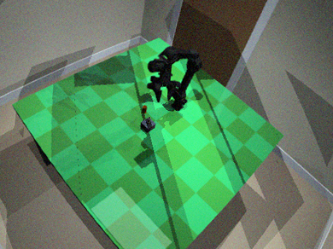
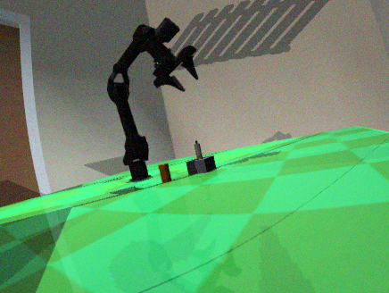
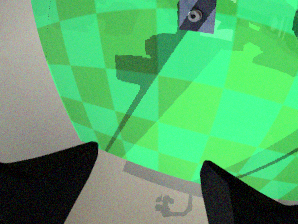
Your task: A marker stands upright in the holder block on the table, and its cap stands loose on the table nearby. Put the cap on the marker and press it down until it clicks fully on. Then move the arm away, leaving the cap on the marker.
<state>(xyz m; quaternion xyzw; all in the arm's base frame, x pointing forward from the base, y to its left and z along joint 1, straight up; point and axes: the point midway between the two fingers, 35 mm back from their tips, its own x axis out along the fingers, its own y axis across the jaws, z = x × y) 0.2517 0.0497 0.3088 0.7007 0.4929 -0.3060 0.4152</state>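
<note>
My gripper tip is now 5 cm past the orange cap, 16 cm to the left of it and 25 cm above it. Also, from my gripper tip: dark holder block 1 cm ahead, 6 cm to the right, 26 cm below.
</note>
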